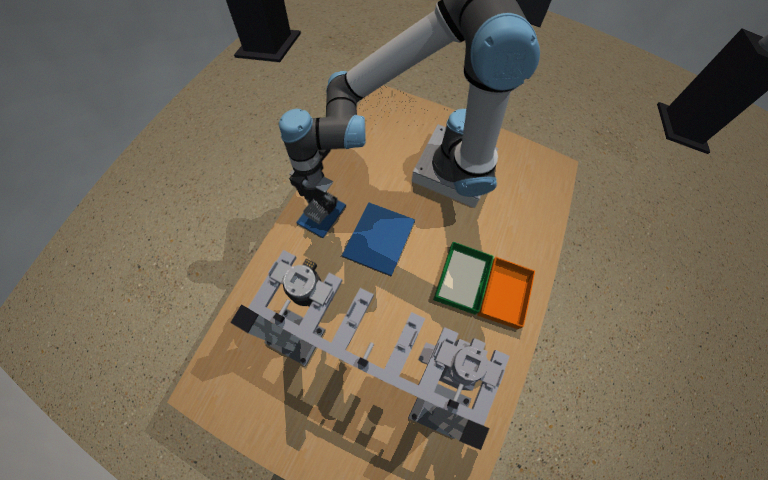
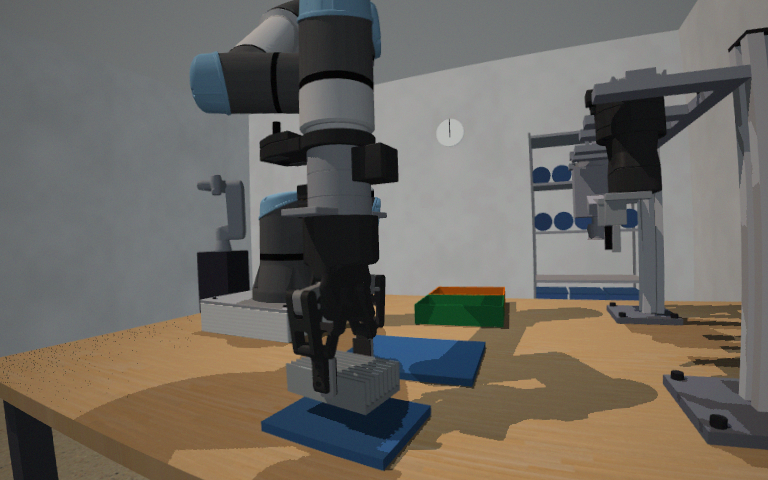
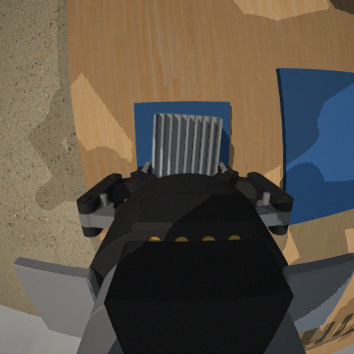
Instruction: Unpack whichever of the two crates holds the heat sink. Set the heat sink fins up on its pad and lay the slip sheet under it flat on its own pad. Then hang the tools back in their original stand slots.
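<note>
The grey heat sink is fins up between the fingers of my gripper, which is shut on it. It hangs a little above the small blue pad, and its shadow falls on the pad. The larger blue pad lies beside it with nothing on it. The pale slip sheet lies inside the green crate. The heat sink's underside is hidden.
The empty orange crate adjoins the green crate. The tool stand runs along the table's front. A tool hangs in its left slot and another tool in its right slot; the middle slot is empty.
</note>
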